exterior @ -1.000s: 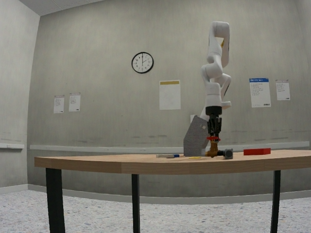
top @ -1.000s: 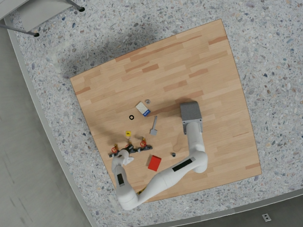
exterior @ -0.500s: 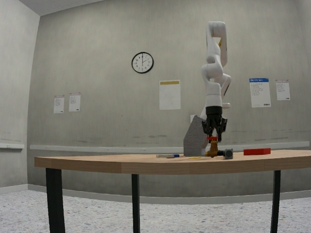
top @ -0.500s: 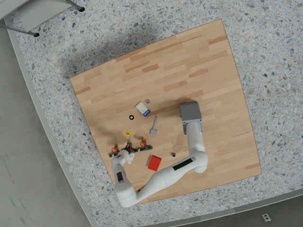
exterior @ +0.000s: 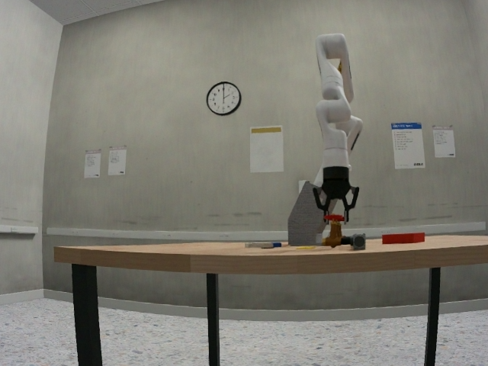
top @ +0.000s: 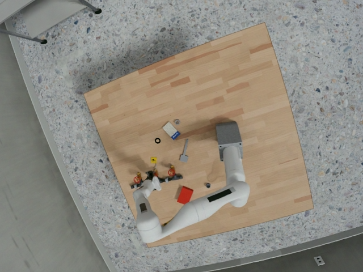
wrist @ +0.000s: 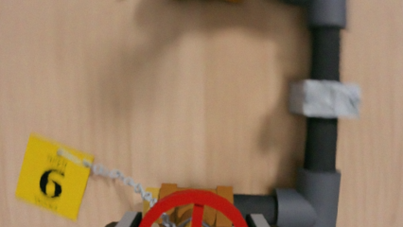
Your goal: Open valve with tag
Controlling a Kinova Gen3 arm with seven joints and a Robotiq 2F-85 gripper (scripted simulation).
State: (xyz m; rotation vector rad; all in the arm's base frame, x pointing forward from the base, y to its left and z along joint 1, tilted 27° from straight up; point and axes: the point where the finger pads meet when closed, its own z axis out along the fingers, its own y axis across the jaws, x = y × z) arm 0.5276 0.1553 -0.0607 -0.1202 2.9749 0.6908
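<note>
The yellow tag lies 90 mm to the right of my hand, 80 mm below it and 10 mm behind it. Round my hand: red block 200 mm to the left, 160 mm behind, 70 mm below; then grey scraper 230 mm behind, 100 mm to the right, 80 mm below; then blue box 270 mm to the right, 170 mm behind, 70 mm below.
</note>
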